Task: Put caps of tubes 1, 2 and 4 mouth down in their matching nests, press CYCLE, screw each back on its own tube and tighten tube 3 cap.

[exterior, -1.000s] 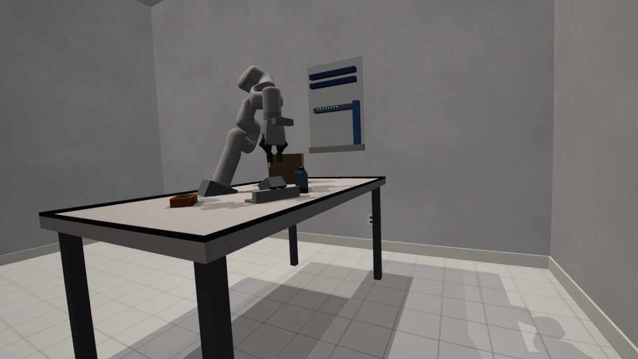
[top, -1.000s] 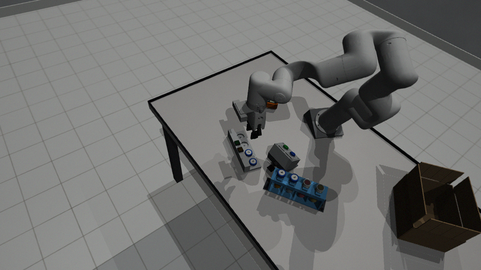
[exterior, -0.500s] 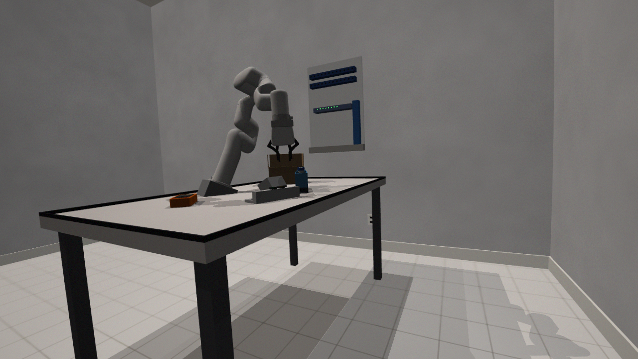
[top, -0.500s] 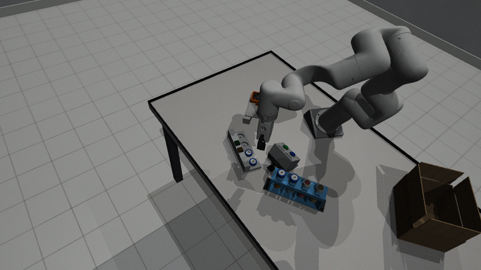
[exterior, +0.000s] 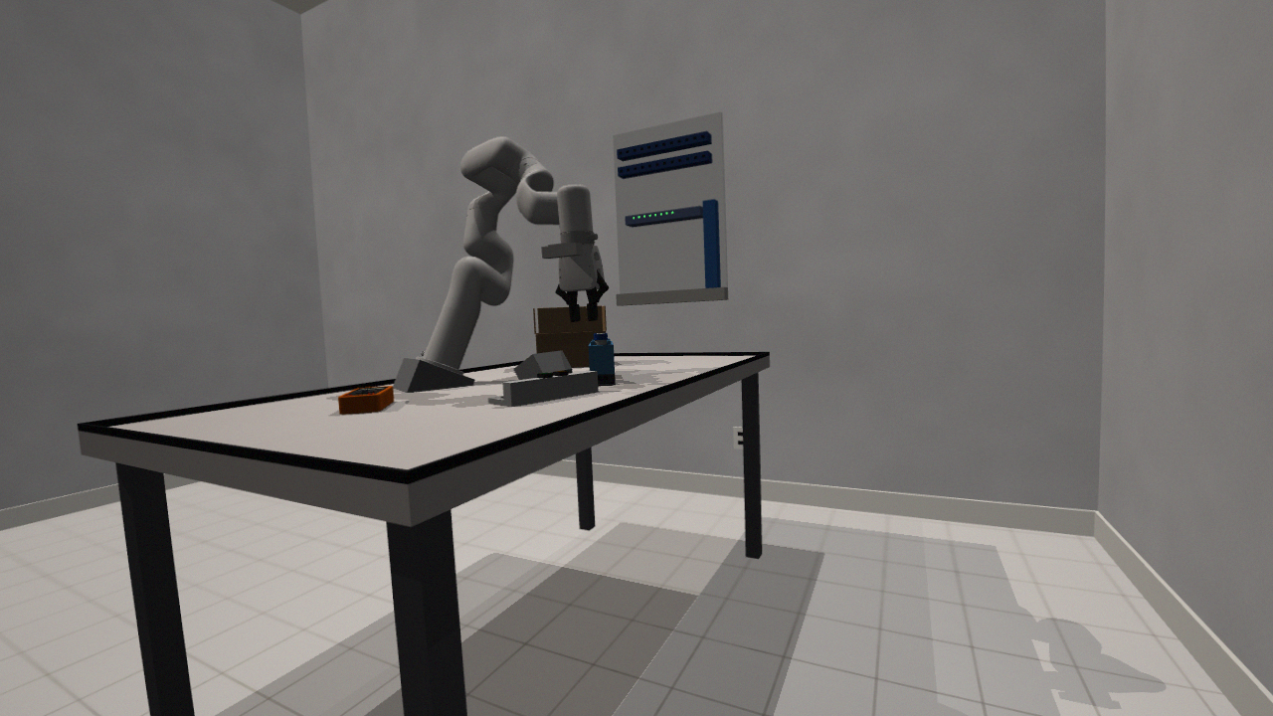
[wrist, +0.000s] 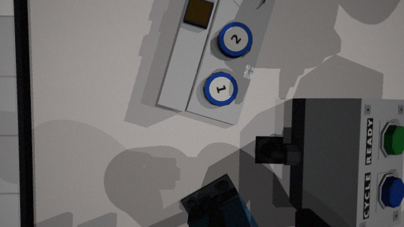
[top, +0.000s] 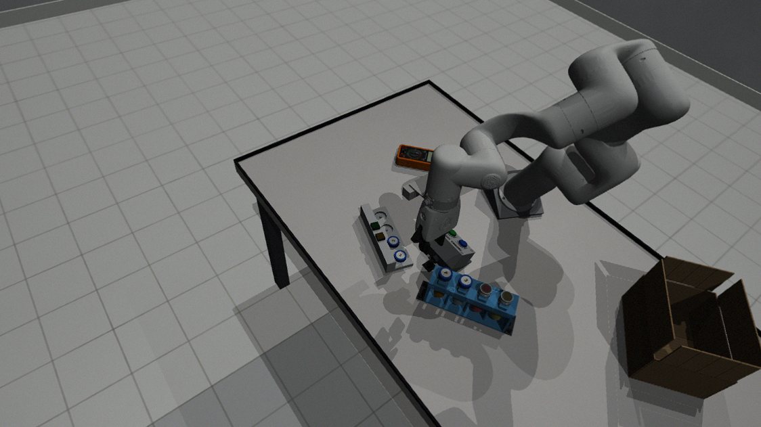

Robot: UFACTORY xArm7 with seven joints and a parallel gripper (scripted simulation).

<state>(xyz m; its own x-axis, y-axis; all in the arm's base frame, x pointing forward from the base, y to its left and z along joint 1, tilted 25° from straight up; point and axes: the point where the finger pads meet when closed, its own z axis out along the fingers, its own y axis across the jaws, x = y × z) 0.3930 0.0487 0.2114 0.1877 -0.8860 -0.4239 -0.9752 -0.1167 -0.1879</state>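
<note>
My hand is 10 mm past the cap 4, 70 mm to the right of it and 60 mm above it. Also, from my hand: cap 3: 50 mm behind, 110 mm to the left, 60 mm below; blue key: 130 mm behind, 20 mm to the right, 110 mm below; key housing: 110 mm behind, 40 mm to the right, 120 mm below.
</note>
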